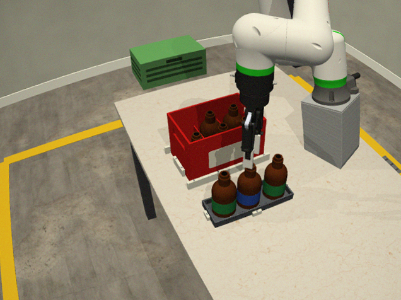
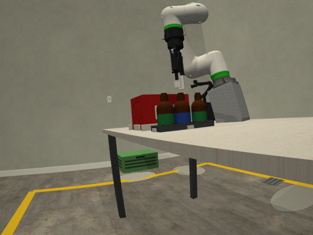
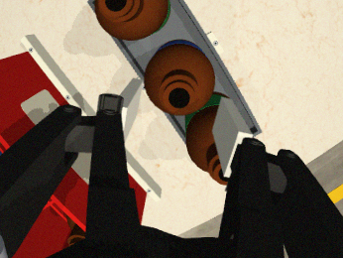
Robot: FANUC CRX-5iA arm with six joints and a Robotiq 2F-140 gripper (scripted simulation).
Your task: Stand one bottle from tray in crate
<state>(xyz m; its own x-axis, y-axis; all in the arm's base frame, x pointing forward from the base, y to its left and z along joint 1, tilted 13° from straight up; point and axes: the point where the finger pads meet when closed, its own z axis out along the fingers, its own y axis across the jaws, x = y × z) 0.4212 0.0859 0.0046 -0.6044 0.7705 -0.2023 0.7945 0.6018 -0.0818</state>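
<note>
The glass bottle lies 130 mm below my hand. Round my hand: grey tray 200 mm below; then red crate 30 mm behind, 240 mm to the right, 130 mm below.
</note>
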